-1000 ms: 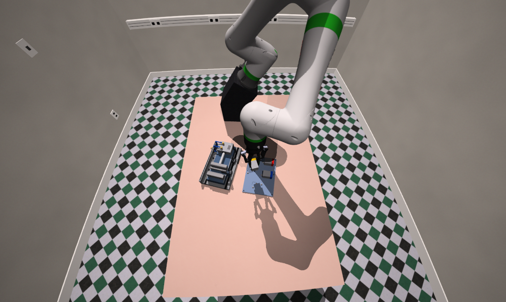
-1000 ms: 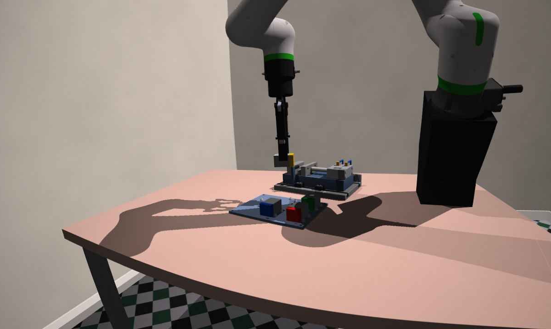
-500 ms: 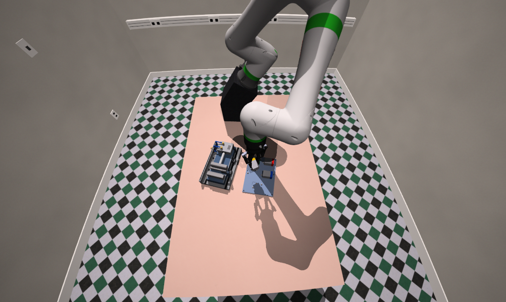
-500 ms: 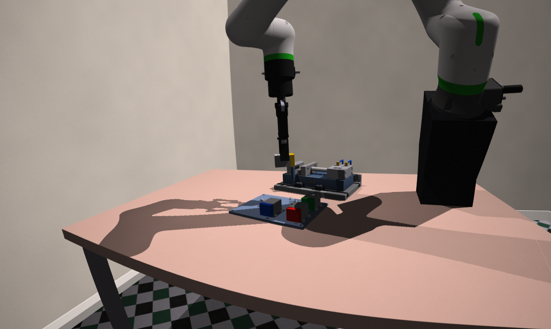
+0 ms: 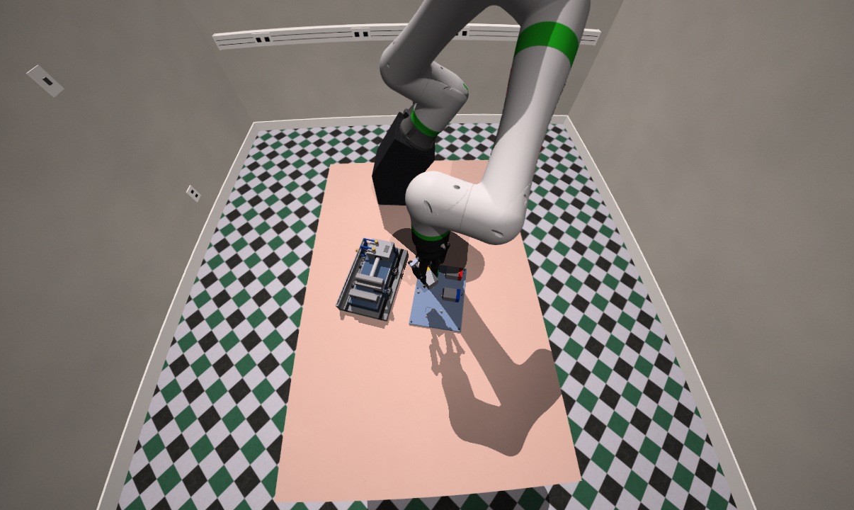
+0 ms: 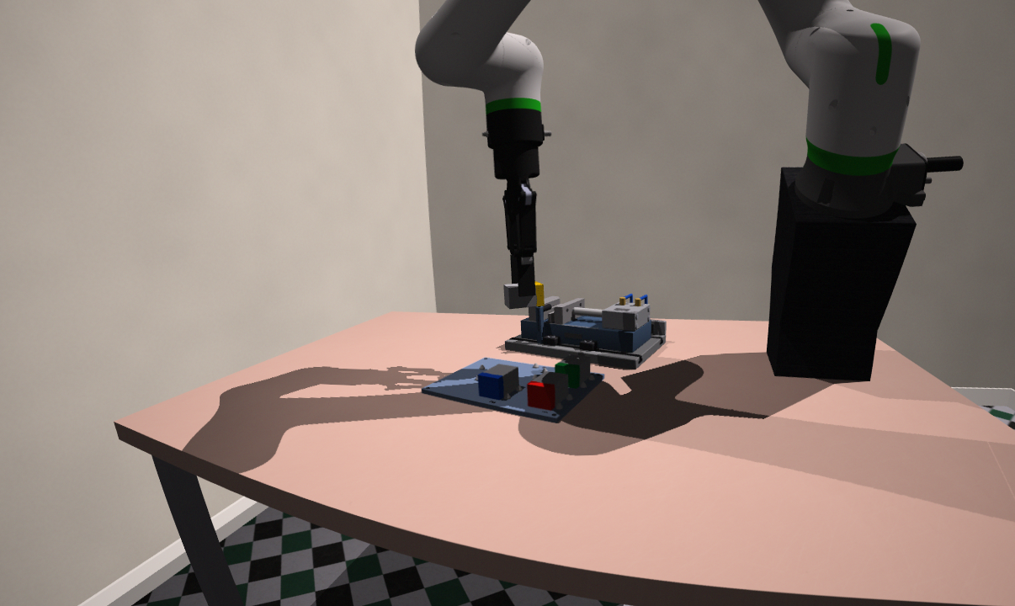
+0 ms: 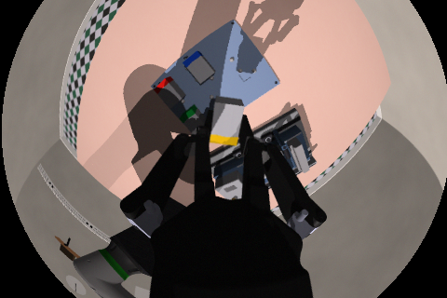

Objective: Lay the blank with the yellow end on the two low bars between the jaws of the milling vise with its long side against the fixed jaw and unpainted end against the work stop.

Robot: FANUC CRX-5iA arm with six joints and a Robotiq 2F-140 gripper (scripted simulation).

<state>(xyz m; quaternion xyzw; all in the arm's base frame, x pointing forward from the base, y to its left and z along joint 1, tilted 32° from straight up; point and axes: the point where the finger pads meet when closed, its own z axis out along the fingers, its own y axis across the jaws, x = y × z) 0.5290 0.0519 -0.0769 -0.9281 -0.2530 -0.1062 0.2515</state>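
The yellow-ended blank is 30 mm below my hand. Round my hand: blue-ended blank 20 mm ahead, 90 mm to the left, 160 mm below; then green-ended blank 90 mm behind, 20 mm to the left, 160 mm below; then plate 10 mm ahead, 40 mm to the left, 180 mm below.
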